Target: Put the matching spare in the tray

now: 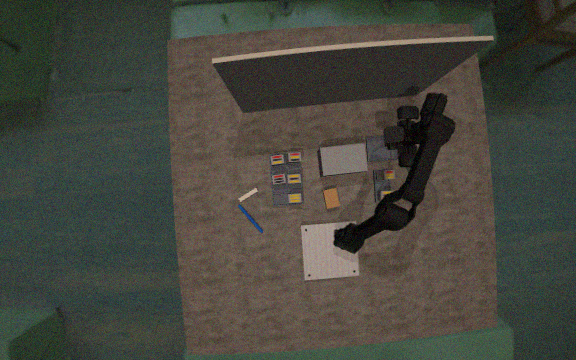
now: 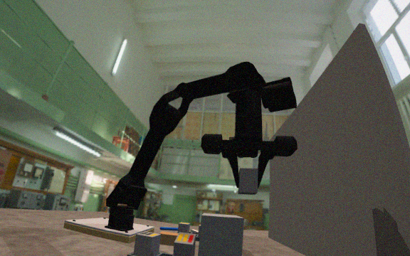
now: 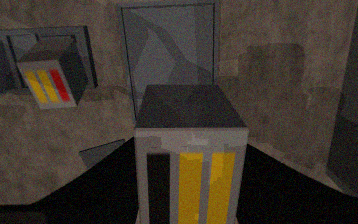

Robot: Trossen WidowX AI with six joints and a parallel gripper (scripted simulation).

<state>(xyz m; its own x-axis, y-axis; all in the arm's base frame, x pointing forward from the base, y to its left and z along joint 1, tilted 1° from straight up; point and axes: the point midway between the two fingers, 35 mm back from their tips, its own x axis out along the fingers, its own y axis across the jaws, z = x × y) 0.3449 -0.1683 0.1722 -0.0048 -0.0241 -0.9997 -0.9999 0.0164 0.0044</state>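
My gripper tip is 160 mm above the dark grey tray. Also, from my gripper tip: mounted unit 180 mm to the left, 110 mm below, 50 mm behind; then tall grey board 200 mm to the left, 180 mm ahead, 60 mm above; then dark hex key 160 mm below, 110 mm to the right, 90 mm behind.
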